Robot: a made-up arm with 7 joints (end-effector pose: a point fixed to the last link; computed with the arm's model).
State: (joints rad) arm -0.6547 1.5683 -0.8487 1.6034 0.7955 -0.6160 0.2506
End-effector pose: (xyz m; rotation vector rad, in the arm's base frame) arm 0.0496 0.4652 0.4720 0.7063 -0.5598 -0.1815
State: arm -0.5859 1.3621 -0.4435 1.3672 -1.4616 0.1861 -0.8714
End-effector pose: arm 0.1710 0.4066 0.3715 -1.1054 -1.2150 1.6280
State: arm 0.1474 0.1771 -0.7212 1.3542 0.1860 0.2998 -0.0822
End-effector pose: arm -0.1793 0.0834 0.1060 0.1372 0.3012 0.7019
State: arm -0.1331 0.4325 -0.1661 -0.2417 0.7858 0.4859 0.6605
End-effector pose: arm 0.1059 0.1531 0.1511 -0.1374 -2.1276 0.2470
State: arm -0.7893 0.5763 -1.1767 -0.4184 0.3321 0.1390 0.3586
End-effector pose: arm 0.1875 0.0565 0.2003 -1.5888 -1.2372 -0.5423
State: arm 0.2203 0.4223 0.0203 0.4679 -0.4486 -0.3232 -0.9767
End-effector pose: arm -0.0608 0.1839 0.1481 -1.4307 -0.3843 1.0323
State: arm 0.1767 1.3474 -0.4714 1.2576 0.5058 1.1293 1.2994
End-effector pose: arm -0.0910 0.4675 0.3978 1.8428 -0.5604 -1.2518
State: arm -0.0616 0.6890 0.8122 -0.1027 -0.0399 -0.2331 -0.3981
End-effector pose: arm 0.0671 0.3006 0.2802 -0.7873 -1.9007 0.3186
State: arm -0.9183 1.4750 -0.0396 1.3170 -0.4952 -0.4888 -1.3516
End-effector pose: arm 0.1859 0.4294 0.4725 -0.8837 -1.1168 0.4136
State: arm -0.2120 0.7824 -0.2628 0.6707 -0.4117 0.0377 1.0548
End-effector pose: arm 0.1098 0.2406 0.1406 0.2829 -1.9183 1.1116
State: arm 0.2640 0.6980 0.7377 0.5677 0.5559 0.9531 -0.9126
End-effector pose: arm -0.0879 0.3470 0.2546 0.3518 -0.2775 1.8734
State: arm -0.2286 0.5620 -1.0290 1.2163 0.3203 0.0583 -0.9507
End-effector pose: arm 0.0092 0.2355 0.1072 -0.0311 0.7304 0.3251
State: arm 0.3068 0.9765 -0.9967 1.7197 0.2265 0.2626 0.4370
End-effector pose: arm -0.2091 0.3806 0.3288 1.1573 0.1035 -0.2311
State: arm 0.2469 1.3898 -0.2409 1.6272 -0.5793 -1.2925 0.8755
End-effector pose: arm -0.0593 0.4558 0.3599 0.3653 -2.2277 0.0218
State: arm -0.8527 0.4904 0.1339 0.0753 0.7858 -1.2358 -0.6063
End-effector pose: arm 0.3200 0.1842 0.2989 -0.8255 -1.3511 -1.5318
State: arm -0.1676 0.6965 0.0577 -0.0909 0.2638 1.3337 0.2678
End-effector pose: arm 0.1109 0.2269 0.2043 0.5127 -1.2707 1.0585
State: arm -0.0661 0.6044 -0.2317 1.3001 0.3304 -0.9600 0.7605
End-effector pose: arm -0.0524 0.2518 0.0992 -0.4177 -1.4983 0.5951
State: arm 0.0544 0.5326 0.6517 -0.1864 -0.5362 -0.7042 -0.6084
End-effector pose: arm 0.0381 0.2397 0.2539 -1.5060 -1.8608 0.0189
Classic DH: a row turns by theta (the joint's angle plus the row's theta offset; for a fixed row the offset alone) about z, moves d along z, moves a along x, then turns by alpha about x. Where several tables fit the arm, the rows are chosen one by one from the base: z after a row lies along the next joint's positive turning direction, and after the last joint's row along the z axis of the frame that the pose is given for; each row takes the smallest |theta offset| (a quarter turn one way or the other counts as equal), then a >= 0, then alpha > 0; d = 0 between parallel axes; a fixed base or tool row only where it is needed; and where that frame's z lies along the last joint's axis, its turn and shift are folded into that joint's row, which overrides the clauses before.
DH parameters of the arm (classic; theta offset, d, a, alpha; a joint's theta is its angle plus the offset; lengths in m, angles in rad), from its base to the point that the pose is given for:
base (fixed): -0.071 0.4921 0.0175 -1.3004
joint 1: -1.3111 0.0417 -0.037 -1.5708
joint 2: 1.2915 -0.0307 -0.009 1.5708
joint 3: 1.5708 -0.2966 0.0244 -1.5708
joint 4: -1.5708 0.016 0.0143 -1.5708
joint 5: 0 0.114 -0.0203 1.5708
joint 6: 1.5708 -0.04 0.0228 1.5708
joint 7: -1.5706 0.0017 0.017 1.8209
tool (fixed): -3.1415 0.0255 0 0

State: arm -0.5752 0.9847 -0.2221 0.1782 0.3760 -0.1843 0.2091
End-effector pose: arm 0.2305 0.2812 0.2731 -0.5972 -1.7830 -0.2823
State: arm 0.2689 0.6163 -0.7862 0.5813 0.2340 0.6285 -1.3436
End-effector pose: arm -0.1318 0.2075 0.1555 -0.1237 1.2283 0.8582
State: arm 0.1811 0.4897 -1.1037 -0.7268 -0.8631 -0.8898 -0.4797
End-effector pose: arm -0.1038 0.0645 0.2820 -2.9792 -0.0630 0.8900
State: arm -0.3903 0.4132 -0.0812 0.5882 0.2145 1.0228 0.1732
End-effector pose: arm 0.1521 0.1495 0.1188 0.2944 -0.8016 1.1381
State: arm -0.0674 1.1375 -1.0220 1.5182 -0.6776 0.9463 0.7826
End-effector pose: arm -0.0752 0.3956 0.2391 1.9744 -0.5005 0.3774
